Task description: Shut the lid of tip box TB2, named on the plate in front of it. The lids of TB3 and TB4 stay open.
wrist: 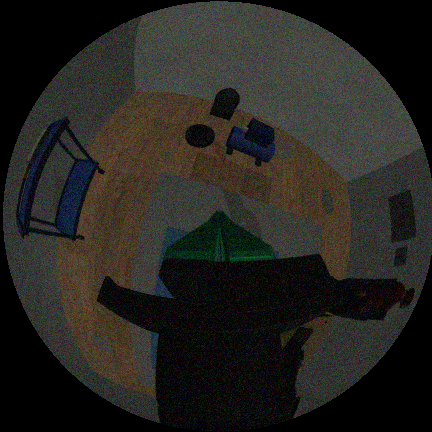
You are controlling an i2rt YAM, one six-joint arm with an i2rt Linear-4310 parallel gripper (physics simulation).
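Where they show: gripper, between the fingertips: [218,216]; arm's base, origin of its link: [293,345].
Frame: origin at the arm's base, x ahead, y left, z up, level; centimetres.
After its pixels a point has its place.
My gripper [218,216] @[y -28.3, x 51.2, z 17.2 cm] has green fingers, shut together with nothing between them, and points out over the grey table top [172,200] @[y -36.0, x 61.8, z -19.6 cm]. A blue mat [173,237] @[y -24.8, x 55.6, z -19.3 cm] shows to the left of the fingers, partly behind them and the black gripper body. Tip box TB2, its name plate and the boxes TB3 and TB4 do not show in the wrist view, so their lids cannot be judged. The black gripper body hides much of the lower part of the view. The picture is dark and grainy.
Beyond the table, a blue cart [76,200] stands on the wooden floor at the left. A blue machine [252,145], a black round object [200,136] and a dark rounded object [226,103] are at the back. A dark, partly red figure [382,295] shows at the right.
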